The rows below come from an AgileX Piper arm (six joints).
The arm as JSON. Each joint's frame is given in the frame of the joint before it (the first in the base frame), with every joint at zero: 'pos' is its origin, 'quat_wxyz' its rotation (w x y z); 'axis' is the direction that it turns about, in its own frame. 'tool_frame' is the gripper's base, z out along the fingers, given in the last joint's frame.
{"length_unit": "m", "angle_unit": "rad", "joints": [
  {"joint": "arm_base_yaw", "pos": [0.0, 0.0, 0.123], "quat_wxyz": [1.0, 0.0, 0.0, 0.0], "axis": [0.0, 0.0, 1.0]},
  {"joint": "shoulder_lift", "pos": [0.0, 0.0, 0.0], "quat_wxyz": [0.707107, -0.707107, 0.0, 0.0], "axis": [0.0, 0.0, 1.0]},
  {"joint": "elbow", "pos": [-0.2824, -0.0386, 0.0], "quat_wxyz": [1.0, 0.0, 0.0, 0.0], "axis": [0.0, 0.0, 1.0]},
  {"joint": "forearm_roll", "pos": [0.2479, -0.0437, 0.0], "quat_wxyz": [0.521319, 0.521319, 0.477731, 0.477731], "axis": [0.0, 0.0, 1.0]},
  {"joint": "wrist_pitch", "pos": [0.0, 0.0, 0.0], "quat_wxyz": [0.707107, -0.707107, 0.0, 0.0], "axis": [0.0, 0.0, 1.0]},
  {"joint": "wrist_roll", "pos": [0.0, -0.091, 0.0], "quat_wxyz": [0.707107, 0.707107, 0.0, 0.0], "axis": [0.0, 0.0, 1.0]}
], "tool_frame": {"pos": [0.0, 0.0, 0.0], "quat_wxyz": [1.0, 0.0, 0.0, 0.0]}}
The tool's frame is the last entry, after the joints.
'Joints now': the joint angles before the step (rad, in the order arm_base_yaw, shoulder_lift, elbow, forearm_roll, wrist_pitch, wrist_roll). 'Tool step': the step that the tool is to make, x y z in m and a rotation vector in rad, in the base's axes. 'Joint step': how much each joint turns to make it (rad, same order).
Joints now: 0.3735 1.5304 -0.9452 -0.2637 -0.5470 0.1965
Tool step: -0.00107 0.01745 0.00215 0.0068 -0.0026 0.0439
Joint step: 0.0481 0.0190 -0.0285 0.0067 0.0046 -0.0001
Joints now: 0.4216 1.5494 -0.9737 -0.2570 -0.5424 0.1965
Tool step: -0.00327 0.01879 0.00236 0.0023 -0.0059 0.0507
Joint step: 0.0516 0.0170 -0.0273 -0.0001 0.0041 0.0001
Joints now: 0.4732 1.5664 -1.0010 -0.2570 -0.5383 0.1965
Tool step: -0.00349 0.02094 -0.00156 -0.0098 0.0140 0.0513
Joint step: 0.0563 0.0253 -0.0297 0.0000 0.0220 0.0007
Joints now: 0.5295 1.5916 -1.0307 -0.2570 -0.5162 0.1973
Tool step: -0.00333 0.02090 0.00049 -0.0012 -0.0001 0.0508
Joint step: 0.0529 0.0285 -0.0368 0.0001 0.0091 -0.0001
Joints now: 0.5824 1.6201 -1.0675 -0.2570 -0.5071 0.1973
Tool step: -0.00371 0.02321 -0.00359 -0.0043 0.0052 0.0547
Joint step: 0.0555 0.0399 -0.0370 -0.0001 0.0040 0.0000
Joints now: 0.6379 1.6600 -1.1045 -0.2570 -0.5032 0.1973
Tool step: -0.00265 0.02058 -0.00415 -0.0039 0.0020 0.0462
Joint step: 0.0453 0.0413 -0.0374 -0.0021 0.0001 0.0000
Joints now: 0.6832 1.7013 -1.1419 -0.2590 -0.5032 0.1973
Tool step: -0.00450 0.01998 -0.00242 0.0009 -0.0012 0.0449
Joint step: 0.0449 0.0362 -0.0377 0.0000 0.0000 -0.0001
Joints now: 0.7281 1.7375 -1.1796 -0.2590 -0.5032 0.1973
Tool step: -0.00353 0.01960 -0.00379 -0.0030 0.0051 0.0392
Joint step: 0.0408 0.0408 -0.0425 -0.0001 0.0075 0.0023
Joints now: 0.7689 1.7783 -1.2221 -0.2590 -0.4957 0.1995
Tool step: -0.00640 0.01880 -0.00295 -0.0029 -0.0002 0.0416
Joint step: 0.0420 0.0339 -0.0367 -0.0017 0.0049 -0.0001
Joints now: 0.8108 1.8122 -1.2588 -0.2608 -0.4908 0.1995
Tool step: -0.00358 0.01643 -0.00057 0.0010 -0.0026 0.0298
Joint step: 0.0322 0.0337 -0.0461 0.0000 0.0102 -0.0001
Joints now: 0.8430 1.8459 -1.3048 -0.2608 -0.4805 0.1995
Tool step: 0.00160 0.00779 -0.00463 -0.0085 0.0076 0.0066
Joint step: 0.0095 0.0274 -0.0257 0.0014 0.0101 0.0000
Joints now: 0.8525 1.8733 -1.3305 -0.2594 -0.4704 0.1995
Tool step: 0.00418 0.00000 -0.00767 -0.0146 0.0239 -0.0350
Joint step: 0.0000 0.0149 0.0000 0.0720 0.0176 -0.0546
